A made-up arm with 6 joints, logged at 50 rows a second.
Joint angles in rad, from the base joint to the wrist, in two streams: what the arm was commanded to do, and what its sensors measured. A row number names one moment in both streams.
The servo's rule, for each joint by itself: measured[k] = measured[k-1] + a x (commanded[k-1-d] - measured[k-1]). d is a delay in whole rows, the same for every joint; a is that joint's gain. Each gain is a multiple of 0.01, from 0.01 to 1. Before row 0 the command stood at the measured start. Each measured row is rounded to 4 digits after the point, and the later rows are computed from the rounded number. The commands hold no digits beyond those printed.
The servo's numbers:
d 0
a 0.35 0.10 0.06 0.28 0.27 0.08
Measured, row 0:
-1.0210 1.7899 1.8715 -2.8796 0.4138 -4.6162
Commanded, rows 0 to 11:
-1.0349 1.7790 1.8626 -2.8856 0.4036 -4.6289
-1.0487 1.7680 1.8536 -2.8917 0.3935 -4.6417
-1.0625 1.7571 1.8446 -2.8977 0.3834 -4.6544
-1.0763 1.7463 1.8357 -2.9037 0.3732 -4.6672
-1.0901 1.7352 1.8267 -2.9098 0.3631 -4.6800
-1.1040 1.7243 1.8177 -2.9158 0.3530 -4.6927
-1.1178 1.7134 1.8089 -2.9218 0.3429 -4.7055
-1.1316 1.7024 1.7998 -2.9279 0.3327 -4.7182
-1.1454 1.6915 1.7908 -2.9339 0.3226 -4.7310
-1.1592 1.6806 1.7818 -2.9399 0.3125 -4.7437
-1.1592 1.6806 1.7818 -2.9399 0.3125 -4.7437
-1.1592 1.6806 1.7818 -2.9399 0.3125 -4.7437
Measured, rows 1 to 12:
-1.0259 1.7888 1.8710 -2.8813 0.4110 -4.6172
-1.0339 1.7867 1.8700 -2.8842 0.4063 -4.6192
-1.0439 1.7837 1.8685 -2.8880 0.4001 -4.6220
-1.0552 1.7800 1.8665 -2.8924 0.3928 -4.6256
-1.0674 1.7755 1.8641 -2.8973 0.3848 -4.6300
-1.0802 1.7704 1.8613 -2.9025 0.3762 -4.6350
-1.0934 1.7647 1.8582 -2.9079 0.3672 -4.6406
-1.1068 1.7585 1.8547 -2.9135 0.3579 -4.6468
-1.1203 1.7518 1.8509 -2.9192 0.3484 -4.6535
-1.1339 1.7447 1.8468 -2.9250 0.3387 -4.6607
-1.1428 1.7383 1.8429 -2.9292 0.3316 -4.6673
-1.1485 1.7325 1.8392 -2.9322 0.3264 -4.6734

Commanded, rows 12 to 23:
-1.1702 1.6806 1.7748 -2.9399 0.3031 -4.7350
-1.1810 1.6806 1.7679 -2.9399 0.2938 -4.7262
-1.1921 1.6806 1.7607 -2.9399 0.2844 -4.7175
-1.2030 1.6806 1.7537 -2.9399 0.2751 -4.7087
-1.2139 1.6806 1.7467 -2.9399 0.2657 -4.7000
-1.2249 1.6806 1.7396 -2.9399 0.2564 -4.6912
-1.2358 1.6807 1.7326 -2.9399 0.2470 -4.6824
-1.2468 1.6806 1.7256 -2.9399 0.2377 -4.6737
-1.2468 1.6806 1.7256 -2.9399 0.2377 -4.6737
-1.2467 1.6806 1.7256 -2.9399 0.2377 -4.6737
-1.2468 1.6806 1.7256 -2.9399 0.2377 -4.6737
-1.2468 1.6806 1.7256 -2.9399 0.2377 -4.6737
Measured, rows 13 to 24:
-1.1561 1.7273 1.8353 -2.9344 0.3201 -4.6783
-1.1648 1.7226 1.8313 -2.9359 0.3130 -4.6821
-1.1744 1.7184 1.8271 -2.9370 0.3053 -4.6849
-1.1844 1.7146 1.8227 -2.9378 0.2971 -4.6868
-1.1947 1.7112 1.8181 -2.9384 0.2886 -4.6879
-1.2053 1.7081 1.8134 -2.9388 0.2799 -4.6882
-1.2160 1.7054 1.8086 -2.9391 0.2710 -4.6877
-1.2268 1.7029 1.8036 -2.9393 0.2620 -4.6866
-1.2338 1.7007 1.7989 -2.9395 0.2554 -4.6856
-1.2383 1.6987 1.7945 -2.9396 0.2506 -4.6846
-1.2413 1.6969 1.7904 -2.9397 0.2471 -4.6837
-1.2432 1.6953 1.7865 -2.9398 0.2446 -4.6829

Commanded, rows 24 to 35:
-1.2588 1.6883 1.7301 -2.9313 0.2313 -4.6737
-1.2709 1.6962 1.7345 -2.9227 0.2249 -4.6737
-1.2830 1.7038 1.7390 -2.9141 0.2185 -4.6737
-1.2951 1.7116 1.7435 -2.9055 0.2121 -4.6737
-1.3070 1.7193 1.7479 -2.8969 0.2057 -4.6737
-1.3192 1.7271 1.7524 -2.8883 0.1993 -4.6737
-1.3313 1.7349 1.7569 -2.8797 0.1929 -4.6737
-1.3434 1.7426 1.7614 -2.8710 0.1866 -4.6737
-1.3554 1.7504 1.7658 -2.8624 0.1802 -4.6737
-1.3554 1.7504 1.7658 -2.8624 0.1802 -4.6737
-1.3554 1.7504 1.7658 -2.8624 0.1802 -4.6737
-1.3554 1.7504 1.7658 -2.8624 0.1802 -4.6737
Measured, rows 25 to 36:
-1.2487 1.6946 1.7831 -2.9374 0.2410 -4.6822
-1.2565 1.6948 1.7802 -2.9333 0.2367 -4.6815
-1.2658 1.6957 1.7777 -2.9279 0.2318 -4.6809
-1.2761 1.6973 1.7756 -2.9216 0.2265 -4.6803
-1.2869 1.6995 1.7739 -2.9147 0.2209 -4.6798
-1.2982 1.7023 1.7726 -2.9073 0.2151 -4.6793
-1.3098 1.7056 1.7717 -2.8996 0.2091 -4.6789
-1.3216 1.7093 1.7711 -2.8916 0.2030 -4.6785
-1.3334 1.7134 1.7708 -2.8834 0.1968 -4.6781
-1.3411 1.7171 1.7705 -2.8775 0.1923 -4.6777
-1.3461 1.7204 1.7702 -2.8733 0.1890 -4.6774
-1.3494 1.7234 1.7699 -2.8702 0.1866 -4.6771

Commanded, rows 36 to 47:
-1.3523 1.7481 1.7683 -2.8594 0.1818 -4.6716
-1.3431 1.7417 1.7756 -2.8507 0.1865 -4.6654
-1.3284 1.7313 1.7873 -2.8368 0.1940 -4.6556
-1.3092 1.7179 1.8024 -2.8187 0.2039 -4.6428
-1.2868 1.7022 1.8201 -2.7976 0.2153 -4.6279
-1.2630 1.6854 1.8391 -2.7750 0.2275 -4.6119
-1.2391 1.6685 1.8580 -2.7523 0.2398 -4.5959
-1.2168 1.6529 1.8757 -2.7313 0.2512 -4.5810
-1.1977 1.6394 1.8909 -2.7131 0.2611 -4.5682
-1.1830 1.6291 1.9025 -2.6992 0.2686 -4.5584
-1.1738 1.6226 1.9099 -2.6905 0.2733 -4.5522
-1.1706 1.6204 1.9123 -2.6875 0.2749 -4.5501
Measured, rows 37 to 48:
-1.3504 1.7259 1.7698 -2.8672 0.1853 -4.6767
-1.3478 1.7275 1.7701 -2.8626 0.1856 -4.6758
-1.3410 1.7279 1.7711 -2.8554 0.1879 -4.6742
-1.3299 1.7269 1.7730 -2.8451 0.1922 -4.6717
-1.3148 1.7244 1.7758 -2.8318 0.1984 -4.6682
-1.2967 1.7205 1.7796 -2.8159 0.2063 -4.6637
-1.2765 1.7153 1.7843 -2.7981 0.2153 -4.6583
-1.2556 1.7091 1.7898 -2.7794 0.2250 -4.6521
-1.2353 1.7021 1.7959 -2.7608 0.2347 -4.6454
-1.2170 1.6948 1.8023 -2.7436 0.2439 -4.6384
-1.2019 1.6876 1.8088 -2.7287 0.2518 -4.6315
-1.1909 1.6809 1.8150 -2.7172 0.2580 -4.6250

